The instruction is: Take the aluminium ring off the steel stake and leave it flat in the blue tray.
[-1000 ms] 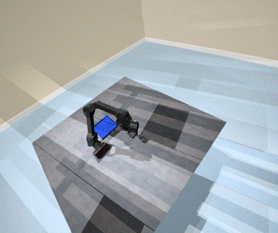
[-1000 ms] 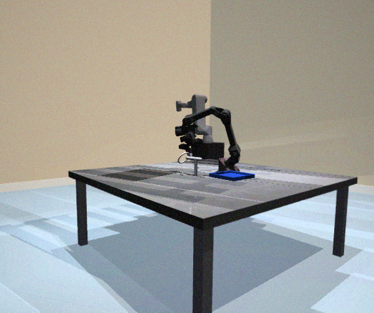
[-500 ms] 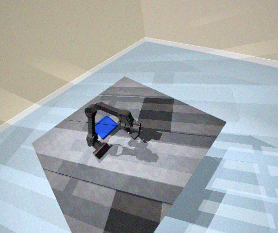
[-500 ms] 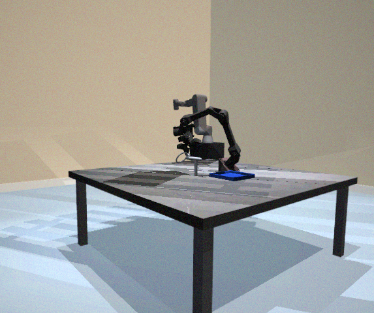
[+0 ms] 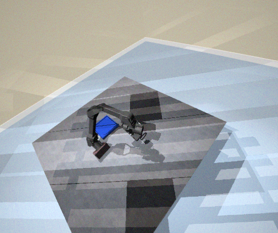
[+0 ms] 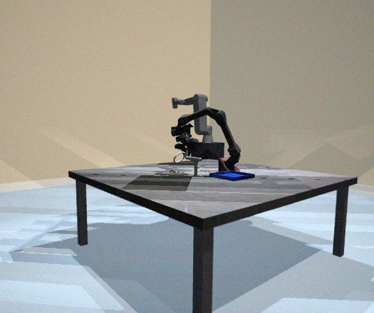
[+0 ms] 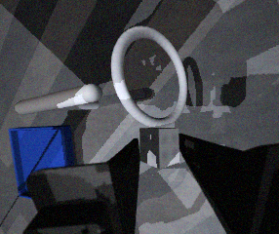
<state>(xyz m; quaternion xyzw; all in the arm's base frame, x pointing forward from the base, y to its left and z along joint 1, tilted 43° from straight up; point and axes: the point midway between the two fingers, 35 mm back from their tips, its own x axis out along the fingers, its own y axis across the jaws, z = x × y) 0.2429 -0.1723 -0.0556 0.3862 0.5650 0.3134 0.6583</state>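
The blue tray is 8 cm behind my gripper tip, 32 cm to the left of it and 10 cm below it. From my gripper tip the other things lie so: aluminium ring: 5 cm ahead, 1 cm to the right.
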